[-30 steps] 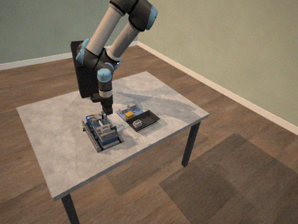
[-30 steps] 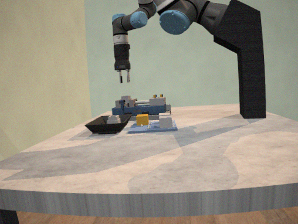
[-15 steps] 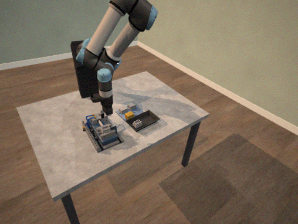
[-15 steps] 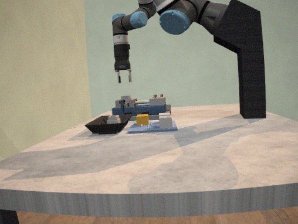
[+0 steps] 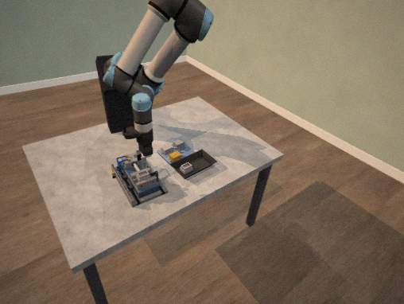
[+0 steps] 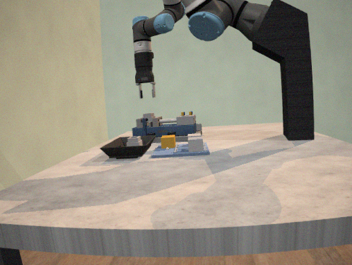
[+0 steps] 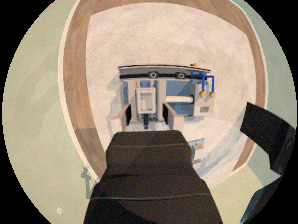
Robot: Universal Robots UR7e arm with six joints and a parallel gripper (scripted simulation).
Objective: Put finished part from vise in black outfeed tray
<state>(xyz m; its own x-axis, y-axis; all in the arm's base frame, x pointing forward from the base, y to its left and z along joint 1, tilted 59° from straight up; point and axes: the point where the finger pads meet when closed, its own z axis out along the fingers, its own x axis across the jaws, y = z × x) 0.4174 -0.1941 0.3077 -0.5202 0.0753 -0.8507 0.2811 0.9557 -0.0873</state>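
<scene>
Now: the vise 6 cm behind my hand, 3 cm to the left of it and 16 cm below it. From my hand the other things lie so: blue plate 2 cm behind, 34 cm to the left, 20 cm below; then yellow block 1 cm ahead, 28 cm to the left, 17 cm below.
</scene>
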